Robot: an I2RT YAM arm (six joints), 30 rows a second.
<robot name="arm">
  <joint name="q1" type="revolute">
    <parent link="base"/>
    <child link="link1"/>
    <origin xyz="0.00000 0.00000 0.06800"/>
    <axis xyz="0 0 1"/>
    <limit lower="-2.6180" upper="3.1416"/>
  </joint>
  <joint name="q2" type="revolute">
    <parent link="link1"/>
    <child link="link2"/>
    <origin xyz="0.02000 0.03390 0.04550" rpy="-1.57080 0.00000 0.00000"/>
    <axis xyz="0 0 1"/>
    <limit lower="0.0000" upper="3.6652"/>
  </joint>
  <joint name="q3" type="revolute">
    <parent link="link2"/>
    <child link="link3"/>
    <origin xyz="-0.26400 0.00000 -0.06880" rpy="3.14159 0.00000 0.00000"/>
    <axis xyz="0 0 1"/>
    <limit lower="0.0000" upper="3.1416"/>
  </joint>
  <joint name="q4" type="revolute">
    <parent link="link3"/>
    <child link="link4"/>
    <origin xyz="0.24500 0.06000 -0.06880"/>
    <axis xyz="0 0 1"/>
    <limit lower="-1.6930" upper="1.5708"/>
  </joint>
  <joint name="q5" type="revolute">
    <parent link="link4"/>
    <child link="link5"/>
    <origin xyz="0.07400 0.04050 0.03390" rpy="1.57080 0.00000 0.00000"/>
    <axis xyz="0 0 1"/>
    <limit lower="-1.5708" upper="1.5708"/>
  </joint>
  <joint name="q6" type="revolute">
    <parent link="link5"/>
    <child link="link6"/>
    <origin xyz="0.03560 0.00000 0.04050" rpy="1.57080 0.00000 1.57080"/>
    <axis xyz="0 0 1"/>
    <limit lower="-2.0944" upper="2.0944"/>
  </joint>
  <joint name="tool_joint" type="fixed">
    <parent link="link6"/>
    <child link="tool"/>
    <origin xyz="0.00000 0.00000 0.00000" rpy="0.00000 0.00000 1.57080"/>
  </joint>
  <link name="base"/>
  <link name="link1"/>
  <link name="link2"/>
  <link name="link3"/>
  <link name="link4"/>
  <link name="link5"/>
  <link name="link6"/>
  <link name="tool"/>
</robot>
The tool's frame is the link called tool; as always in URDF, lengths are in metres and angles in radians.
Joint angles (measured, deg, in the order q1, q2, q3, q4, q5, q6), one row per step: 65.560 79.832 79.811 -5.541 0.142 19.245; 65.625 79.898 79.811 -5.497 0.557 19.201; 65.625 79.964 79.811 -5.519 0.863 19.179; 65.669 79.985 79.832 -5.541 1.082 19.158; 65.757 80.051 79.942 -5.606 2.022 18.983; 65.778 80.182 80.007 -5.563 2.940 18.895; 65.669 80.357 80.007 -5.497 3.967 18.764; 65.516 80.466 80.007 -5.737 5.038 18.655; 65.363 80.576 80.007 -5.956 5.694 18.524; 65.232 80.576 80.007 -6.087 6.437 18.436; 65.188 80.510 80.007 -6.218 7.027 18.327
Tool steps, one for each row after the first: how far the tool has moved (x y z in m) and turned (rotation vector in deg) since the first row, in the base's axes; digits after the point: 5 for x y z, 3 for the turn. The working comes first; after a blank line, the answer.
Tool pose at each row, in the base's axes (x y z in m, rotation vector in deg; the steps are taken from these numbers as rounded here): 0.13558 0.29812 0.42264 -40.305 94.526 62.781; 0.13562 0.29850 0.42237 -40.063 94.570 62.461; 0.13594 0.29874 0.42197 -39.863 94.683 62.163; 0.13587 0.29887 0.42195 -39.747 94.714 61.997; 0.13604 0.29905 0.42215 -39.194 94.754 61.188; 0.13671 0.29944 0.42193 -38.535 94.845 60.409; 0.13824 0.29975 0.42112 -37.742 95.026 59.376; 0.13984 0.29955 0.42007 -36.962 95.443 58.168; 0.14122 0.29946 0.41907 -36.534 95.777 57.279; 0.14229 0.29888 0.41882 -35.937 95.953 56.465; 0.14267 0.29823 0.41894 -35.532 96.027 55.853

0.00004 0.00038 -0.00027 -0.055 -0.067 -0.344; 0.00036 0.00062 -0.00067 -0.157 -0.078 -0.646; 0.00029 0.00075 -0.00069 -0.195 -0.108 -0.818; 0.00046 0.00093 -0.00049 -0.328 -0.340 -1.648; 0.00113 0.00132 -0.00071 -0.426 -0.491 -2.532; 0.00266 0.00163 -0.00152 -0.630 -0.657 -3.649; 0.00426 0.00143 -0.00257 -1.052 -0.717 -4.854; 0.00564 0.00134 -0.00357 -1.449 -0.768 -5.642; 0.00671 0.00076 -0.00382 -1.650 -0.865 -6.502; 0.00709 0.00011 -0.00370 -1.791 -0.992 -7.120
